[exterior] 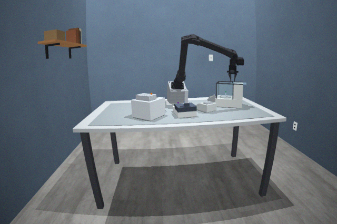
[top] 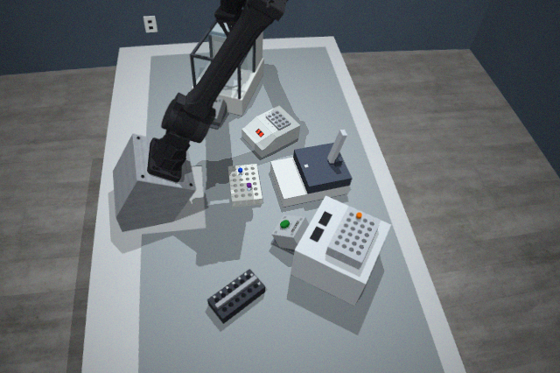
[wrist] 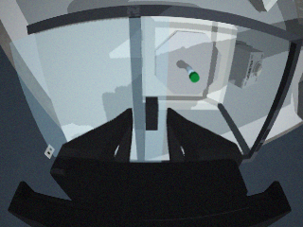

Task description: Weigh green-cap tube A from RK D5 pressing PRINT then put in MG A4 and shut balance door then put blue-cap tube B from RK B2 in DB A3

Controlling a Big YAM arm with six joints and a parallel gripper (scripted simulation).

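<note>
Right now my hand is 10 mm short of the balance door, 30 mm to the right of it and 10 mm above it. From my hand the other things lie so: white tube rack (30 mm ahead, 470 mm to the right, 210 mm below); then dry block DB (120 mm ahead, 270 mm to the right, 190 mm below); then tube B (20 mm ahead, 440 mm to the right, 190 mm below).
</note>
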